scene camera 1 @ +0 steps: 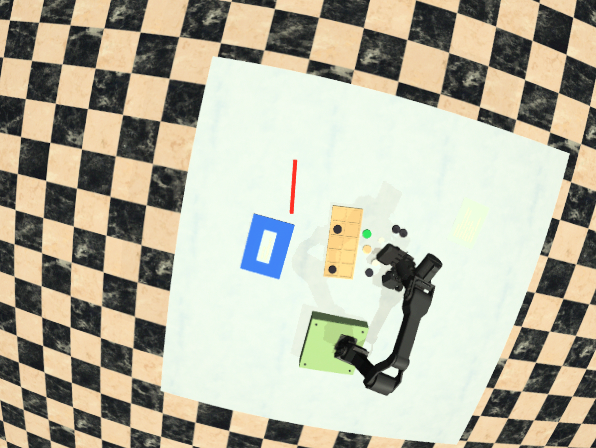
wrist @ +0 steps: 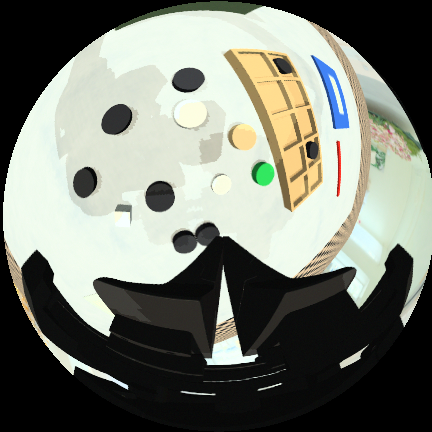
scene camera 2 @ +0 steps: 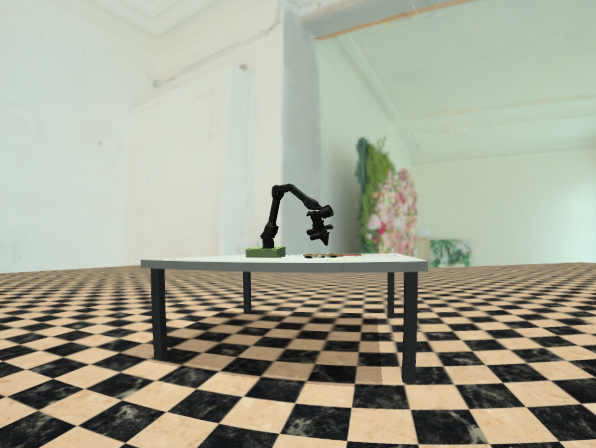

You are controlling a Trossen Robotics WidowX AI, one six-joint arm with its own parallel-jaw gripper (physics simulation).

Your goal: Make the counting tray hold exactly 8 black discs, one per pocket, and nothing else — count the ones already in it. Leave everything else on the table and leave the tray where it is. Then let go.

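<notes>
The tan counting tray (scene camera 1: 352,229) (wrist: 270,132) has two rows of pockets. Two black discs sit in separate pockets of its far row in the wrist view: one disc (scene camera 1: 332,269) (wrist: 282,65) at one end, another disc (scene camera 1: 337,229) (wrist: 312,150) towards the other. Several loose black discs lie on the table beside the tray, among them one disc (scene camera 1: 369,272) (wrist: 188,79), one disc (wrist: 116,119), one disc (wrist: 85,182), one disc (wrist: 159,196) and a close pair, a disc (wrist: 184,241) and a disc (wrist: 207,233). My gripper (scene camera 2: 327,243) (wrist: 221,241) is shut and empty, above the table.
A green disc (scene camera 1: 366,233) (wrist: 263,173), a tan disc (scene camera 1: 367,249) (wrist: 243,137), two cream discs (wrist: 190,114) (wrist: 221,184) and a pale cube (wrist: 123,216) lie nearby. A blue frame (scene camera 1: 253,245) (wrist: 341,121) and a red bar (scene camera 1: 293,187) (wrist: 338,167) lie beyond the tray.
</notes>
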